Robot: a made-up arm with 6 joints.
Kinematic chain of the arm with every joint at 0, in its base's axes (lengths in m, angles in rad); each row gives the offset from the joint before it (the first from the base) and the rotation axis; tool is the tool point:
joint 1: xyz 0 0 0.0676 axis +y
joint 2: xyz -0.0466 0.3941 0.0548 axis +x
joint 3: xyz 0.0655 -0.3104 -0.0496 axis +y
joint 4: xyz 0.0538 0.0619 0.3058 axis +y
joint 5: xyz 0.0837 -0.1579 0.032 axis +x
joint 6: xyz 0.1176 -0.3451 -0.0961 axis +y
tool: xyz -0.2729 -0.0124 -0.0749
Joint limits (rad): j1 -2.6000..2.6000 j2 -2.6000..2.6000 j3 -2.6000..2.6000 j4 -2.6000..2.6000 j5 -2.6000..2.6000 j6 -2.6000..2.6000
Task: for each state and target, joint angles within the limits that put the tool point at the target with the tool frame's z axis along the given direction. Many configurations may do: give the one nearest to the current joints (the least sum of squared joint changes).
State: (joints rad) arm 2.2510 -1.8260 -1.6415 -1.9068 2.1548 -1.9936
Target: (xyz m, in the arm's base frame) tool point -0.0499 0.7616 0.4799 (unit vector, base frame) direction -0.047 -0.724 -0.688
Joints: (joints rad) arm 1.9446 -1.9827 -1.0377 -1.3141 2.1003 -1.6867
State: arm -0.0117 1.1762 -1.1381 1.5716 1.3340 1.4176
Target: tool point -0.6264 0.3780 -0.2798 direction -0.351 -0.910 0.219
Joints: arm 0.8489 1.1993 -2.0481 0.8586 0.5839 0.6432
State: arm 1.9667 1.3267 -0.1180 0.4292 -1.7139 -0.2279
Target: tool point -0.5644 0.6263 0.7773 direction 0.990 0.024 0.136
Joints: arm 1.9906 2.1319 -1.0709 -0.1252 -1.1470 -0.6848
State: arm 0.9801 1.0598 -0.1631 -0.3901 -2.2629 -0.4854
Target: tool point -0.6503 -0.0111 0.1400 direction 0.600 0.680 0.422
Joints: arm 0.5658 0.9413 -0.7755 -0.8532 -1.8492 -0.1673
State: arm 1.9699 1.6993 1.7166 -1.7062 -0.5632 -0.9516
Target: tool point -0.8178 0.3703 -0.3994 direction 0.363 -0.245 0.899
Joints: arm 1.5039 1.4363 1.4624 -1.7904 -0.5993 -0.8180
